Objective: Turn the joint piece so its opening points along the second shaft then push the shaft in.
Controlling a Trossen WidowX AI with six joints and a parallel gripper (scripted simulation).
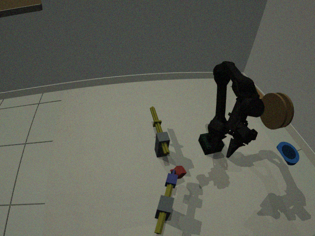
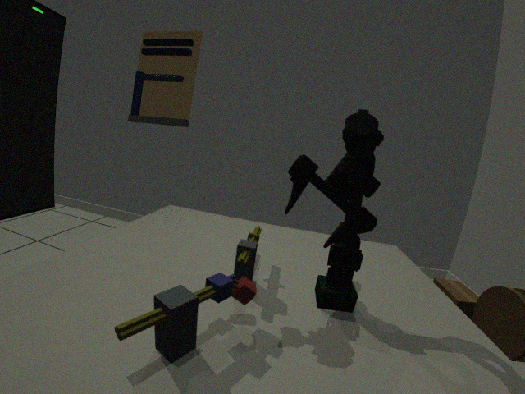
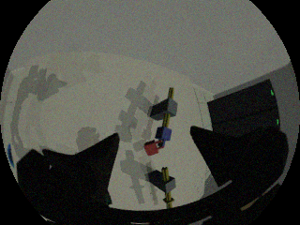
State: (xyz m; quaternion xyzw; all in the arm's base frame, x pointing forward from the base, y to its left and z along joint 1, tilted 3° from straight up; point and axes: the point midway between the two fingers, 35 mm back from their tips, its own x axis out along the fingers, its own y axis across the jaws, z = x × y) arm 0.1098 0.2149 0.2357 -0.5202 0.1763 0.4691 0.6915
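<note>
Right now the red joint piece is 11 cm ahead of my gripper tip, 6 cm to the right of it and 18 cm below it.
</note>
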